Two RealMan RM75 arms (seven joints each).
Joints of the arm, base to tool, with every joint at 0 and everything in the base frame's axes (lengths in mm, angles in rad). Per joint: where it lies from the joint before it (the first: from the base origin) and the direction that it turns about. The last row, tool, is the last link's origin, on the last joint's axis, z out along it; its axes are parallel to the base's.
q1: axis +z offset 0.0 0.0 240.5
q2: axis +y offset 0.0 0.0 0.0
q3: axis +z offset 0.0 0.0 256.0
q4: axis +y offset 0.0 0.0 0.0
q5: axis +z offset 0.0 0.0 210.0
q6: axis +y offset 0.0 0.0 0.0
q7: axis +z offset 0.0 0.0 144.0
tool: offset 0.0 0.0 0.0
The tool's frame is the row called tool.
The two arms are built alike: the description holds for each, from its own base.
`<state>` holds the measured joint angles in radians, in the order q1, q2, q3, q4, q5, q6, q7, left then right.
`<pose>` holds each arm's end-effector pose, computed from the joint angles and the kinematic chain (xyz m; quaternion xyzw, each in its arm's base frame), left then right.
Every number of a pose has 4 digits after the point. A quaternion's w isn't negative.
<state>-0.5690 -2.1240 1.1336 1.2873 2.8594 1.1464 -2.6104 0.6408 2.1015 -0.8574 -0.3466 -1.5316 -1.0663 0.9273</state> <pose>-0.2341 0.4082 0.0551 -0.8213 -0.3836 0.1007 0.4101 0.2511 0.3841 -0.0472 -0.9020 0.1682 0.2471 0.3115</pose>
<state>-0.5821 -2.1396 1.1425 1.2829 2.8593 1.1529 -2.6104 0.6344 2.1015 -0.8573 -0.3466 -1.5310 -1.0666 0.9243</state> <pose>-0.2263 0.4084 0.0457 -0.8285 -0.3799 0.0989 0.3993 0.2535 0.3825 -0.0472 -0.9016 0.1698 0.2460 0.3128</pose>
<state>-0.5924 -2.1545 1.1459 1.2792 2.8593 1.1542 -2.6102 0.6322 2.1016 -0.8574 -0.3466 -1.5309 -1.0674 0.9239</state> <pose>-0.2201 0.4086 0.0381 -0.8335 -0.3778 0.0953 0.3918 0.2542 0.3819 -0.0472 -0.9015 0.1705 0.2459 0.3128</pose>
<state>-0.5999 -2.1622 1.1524 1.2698 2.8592 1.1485 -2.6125 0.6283 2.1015 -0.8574 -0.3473 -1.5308 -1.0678 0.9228</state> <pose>-0.2166 0.4092 0.0324 -0.8366 -0.3761 0.0937 0.3872 0.2556 0.3810 -0.0470 -0.9012 0.1713 0.2453 0.3135</pose>
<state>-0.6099 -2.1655 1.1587 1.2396 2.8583 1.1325 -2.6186 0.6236 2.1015 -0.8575 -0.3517 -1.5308 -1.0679 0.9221</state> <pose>-0.2168 0.4104 0.0252 -0.8379 -0.3786 0.0942 0.3818 0.2569 0.3805 -0.0462 -0.9008 0.1712 0.2445 0.3153</pose>
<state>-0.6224 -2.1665 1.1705 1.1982 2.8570 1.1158 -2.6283 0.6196 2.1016 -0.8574 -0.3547 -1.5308 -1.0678 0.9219</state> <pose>-0.2181 0.4112 0.0160 -0.8394 -0.3825 0.0979 0.3735 0.2580 0.3799 -0.0456 -0.9004 0.1717 0.2439 0.3166</pose>
